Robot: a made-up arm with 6 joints. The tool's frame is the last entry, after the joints.
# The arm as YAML. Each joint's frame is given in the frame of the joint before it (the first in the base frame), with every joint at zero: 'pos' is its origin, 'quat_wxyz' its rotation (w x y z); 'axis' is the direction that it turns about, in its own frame. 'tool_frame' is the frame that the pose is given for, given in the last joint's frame.
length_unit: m
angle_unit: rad
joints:
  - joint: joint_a
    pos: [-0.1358, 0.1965, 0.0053]
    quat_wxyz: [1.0, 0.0, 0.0, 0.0]
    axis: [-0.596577, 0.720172, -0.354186]
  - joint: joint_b
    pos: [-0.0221, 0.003, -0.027]
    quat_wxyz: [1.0, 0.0, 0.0, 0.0]
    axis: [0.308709, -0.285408, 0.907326]
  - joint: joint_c
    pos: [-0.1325, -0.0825, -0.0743]
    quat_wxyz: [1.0, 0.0, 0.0, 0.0]
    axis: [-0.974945, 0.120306, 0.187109]
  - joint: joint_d
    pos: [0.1, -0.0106, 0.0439]
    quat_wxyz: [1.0, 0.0, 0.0, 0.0]
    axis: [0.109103, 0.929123, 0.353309]
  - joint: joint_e
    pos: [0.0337, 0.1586, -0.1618]
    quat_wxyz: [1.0, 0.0, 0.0, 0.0]
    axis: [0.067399, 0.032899, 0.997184]
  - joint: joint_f
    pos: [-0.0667, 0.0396, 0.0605]
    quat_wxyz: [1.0, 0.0, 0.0, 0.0]
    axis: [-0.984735, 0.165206, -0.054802]
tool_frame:
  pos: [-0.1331, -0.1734, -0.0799]
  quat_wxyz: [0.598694, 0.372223, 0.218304, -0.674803]
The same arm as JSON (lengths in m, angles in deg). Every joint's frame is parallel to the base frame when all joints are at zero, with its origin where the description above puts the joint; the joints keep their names.
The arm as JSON. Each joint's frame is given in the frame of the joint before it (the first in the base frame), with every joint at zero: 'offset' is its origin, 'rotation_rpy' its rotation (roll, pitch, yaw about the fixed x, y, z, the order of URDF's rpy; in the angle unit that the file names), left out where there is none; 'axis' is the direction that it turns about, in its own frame. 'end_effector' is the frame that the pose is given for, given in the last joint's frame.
{"length_unit": "m", "angle_unit": "deg", "chain": [
  {"id": "joint_a", "offset": [-0.1358, 0.1965, 0.0053], "axis": [-0.596577, 0.720172, -0.354186]},
  {"id": "joint_b", "offset": [-0.0221, 0.003, -0.027], "axis": [0.308709, -0.285408, 0.907326]},
  {"id": "joint_c", "offset": [-0.1325, -0.0825, -0.0743], "axis": [-0.974945, 0.120306, 0.187109]},
  {"id": "joint_d", "offset": [0.1, -0.0106, 0.0439], "axis": [0.109103, 0.929123, 0.353309]},
  {"id": "joint_e", "offset": [0.0337, 0.1586, -0.1618], "axis": [0.067399, 0.032899, 0.997184]},
  {"id": "joint_f", "offset": [-0.0667, 0.0396, 0.0605], "axis": [-0.984735, 0.165206, -0.054802]}
], "end_effector": {"offset": [-0.1331, -0.1734, -0.0799], "rotation_rpy": [13.53, 49.8, -90.54]}}

